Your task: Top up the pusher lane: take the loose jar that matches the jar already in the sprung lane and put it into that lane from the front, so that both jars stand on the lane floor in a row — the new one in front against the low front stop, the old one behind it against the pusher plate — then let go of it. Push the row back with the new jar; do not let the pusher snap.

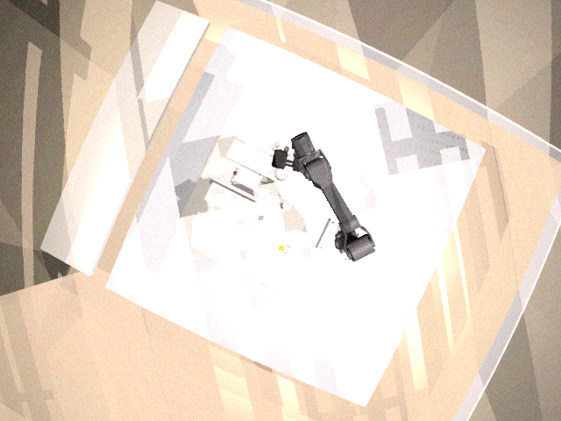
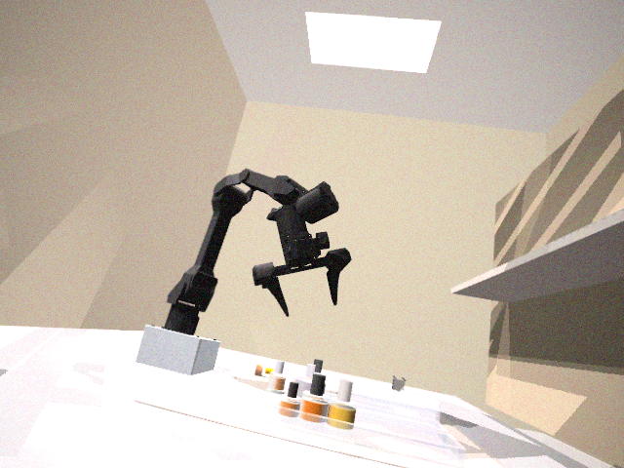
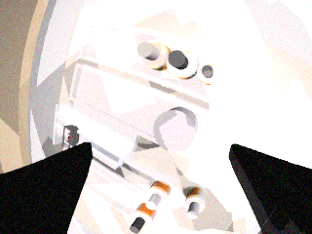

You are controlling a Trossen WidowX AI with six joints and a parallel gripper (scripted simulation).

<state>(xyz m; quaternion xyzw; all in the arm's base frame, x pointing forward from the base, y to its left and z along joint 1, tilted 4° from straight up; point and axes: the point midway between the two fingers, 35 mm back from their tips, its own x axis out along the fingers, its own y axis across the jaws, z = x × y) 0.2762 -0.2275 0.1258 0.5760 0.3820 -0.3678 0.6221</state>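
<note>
Now: gripper tip 150 mm above the grey-white cylinder, 20 mm to the right of it and 20 mm short of it.
</note>
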